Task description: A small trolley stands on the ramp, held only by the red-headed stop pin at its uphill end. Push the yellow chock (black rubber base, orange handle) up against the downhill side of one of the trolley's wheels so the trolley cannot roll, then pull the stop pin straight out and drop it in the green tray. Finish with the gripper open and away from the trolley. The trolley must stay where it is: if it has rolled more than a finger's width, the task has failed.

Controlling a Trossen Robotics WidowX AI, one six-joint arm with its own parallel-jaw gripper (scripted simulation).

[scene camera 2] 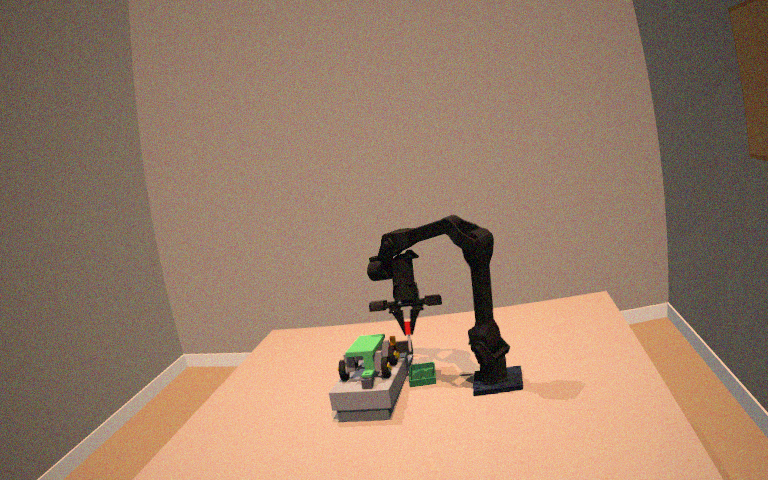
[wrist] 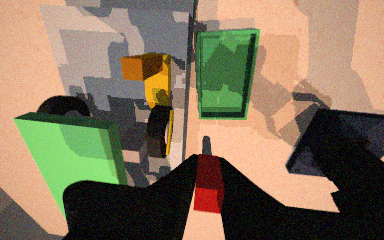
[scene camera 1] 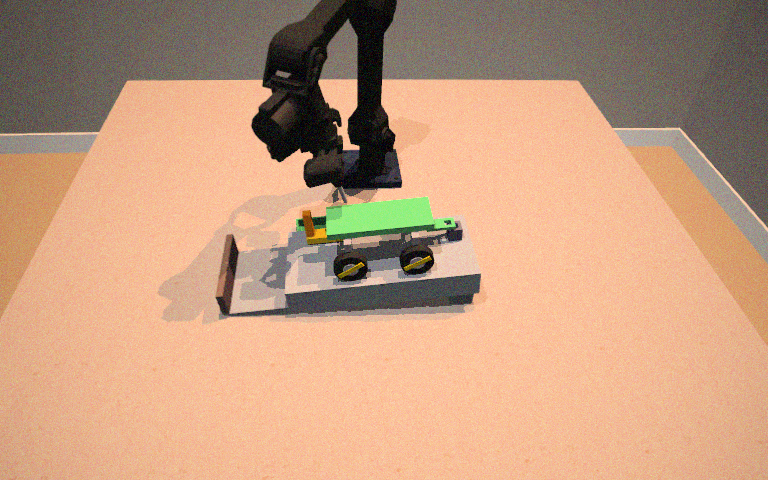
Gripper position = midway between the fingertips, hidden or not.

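My gripper (scene camera 1: pixel 338 183) is carrying a red-headed stop pin (wrist: pixel 209 190), and I find the gripper again in scene camera 2 (scene camera 2: pixel 408 335) and in the wrist view (wrist: pixel 207 161). I see a trolley (scene camera 1: pixel 412 215) as well, which scene camera 2 (scene camera 2: pixel 365 347) and the wrist view (wrist: pixel 68 145) show too. There is also a yellow chock (wrist: pixel 154 68).
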